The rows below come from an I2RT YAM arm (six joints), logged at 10 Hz.
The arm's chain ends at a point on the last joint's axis. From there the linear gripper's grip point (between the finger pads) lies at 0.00 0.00 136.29 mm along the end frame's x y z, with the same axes.
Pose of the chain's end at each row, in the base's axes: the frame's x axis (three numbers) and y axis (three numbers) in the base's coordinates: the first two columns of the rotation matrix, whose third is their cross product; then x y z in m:
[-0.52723 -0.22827 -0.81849 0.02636 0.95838 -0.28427 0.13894 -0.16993 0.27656]
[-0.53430 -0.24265 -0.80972 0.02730 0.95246 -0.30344 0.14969 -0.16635 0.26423]
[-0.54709 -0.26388 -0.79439 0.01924 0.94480 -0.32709 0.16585 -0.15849 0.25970]
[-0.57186 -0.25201 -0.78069 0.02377 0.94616 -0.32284 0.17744 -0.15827 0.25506]
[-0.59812 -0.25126 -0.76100 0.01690 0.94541 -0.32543 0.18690 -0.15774 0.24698]
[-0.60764 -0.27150 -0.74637 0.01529 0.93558 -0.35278 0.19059 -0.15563 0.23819]
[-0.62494 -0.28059 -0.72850 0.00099 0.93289 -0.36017 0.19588 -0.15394 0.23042]
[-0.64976 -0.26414 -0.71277 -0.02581 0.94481 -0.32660 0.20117 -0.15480 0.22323]
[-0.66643 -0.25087 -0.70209 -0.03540 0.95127 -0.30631 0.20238 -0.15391 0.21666]
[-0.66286 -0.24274 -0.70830 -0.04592 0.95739 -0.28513 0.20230 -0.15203 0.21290]
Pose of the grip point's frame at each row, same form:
[-0.52723 -0.22827 -0.81849 0.02636 0.95838 -0.28427 0.25469 -0.19330 0.20851]
[-0.53430 -0.24265 -0.80972 0.02730 0.95246 -0.30344 0.26484 -0.19146 0.19577]
[-0.54709 -0.26388 -0.79439 0.01924 0.94480 -0.32709 0.27990 -0.18496 0.18994]
[-0.57186 -0.25201 -0.78069 0.02377 0.94616 -0.32284 0.28920 -0.18596 0.18213]
[-0.59812 -0.25126 -0.76100 0.01690 0.94541 -0.32543 0.29610 -0.18602 0.17049]
[-0.60764 -0.27150 -0.74637 0.01529 0.93558 -0.35278 0.29881 -0.18640 0.16128]
[-0.62494 -0.28059 -0.72850 0.00099 0.93289 -0.36017 0.30228 -0.18472 0.15100]
[-0.64976 -0.26414 -0.71277 -0.02581 0.94481 -0.32660 0.30471 -0.18122 0.13863]
[-0.66643 -0.25087 -0.70209 -0.03540 0.95127 -0.30631 0.30388 -0.17834 0.12905]
[-0.66286 -0.24274 -0.70830 -0.04592 0.95739 -0.28513 0.30415 -0.17336 0.12489]

